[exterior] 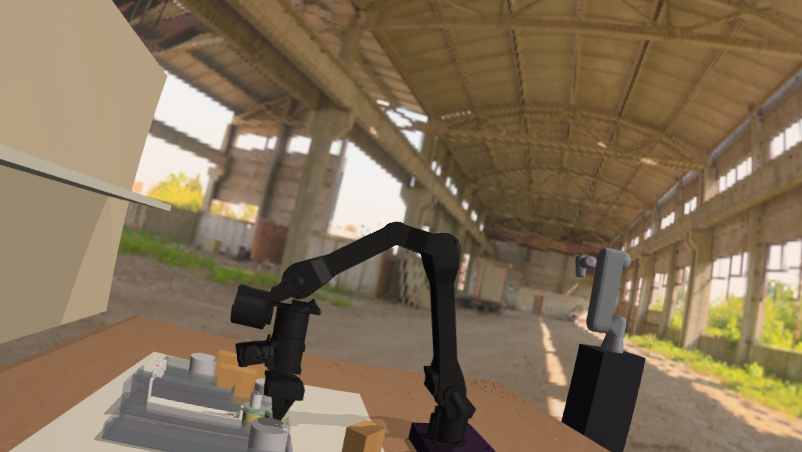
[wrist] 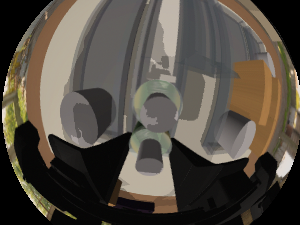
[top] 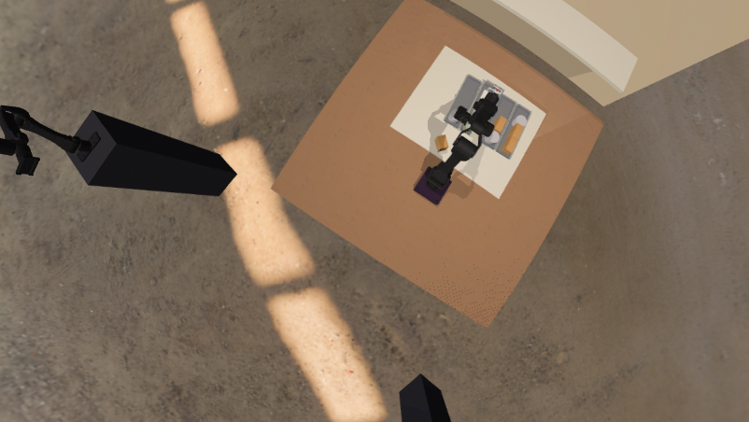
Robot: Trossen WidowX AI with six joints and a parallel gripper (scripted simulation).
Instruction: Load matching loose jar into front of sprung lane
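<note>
My gripper tip is now 16 cm past the block and 4 cm to the right of it. Also, from my gripper tip: lane rack (15 cm ahead, 2 cm to the left, 2 cm below).
</note>
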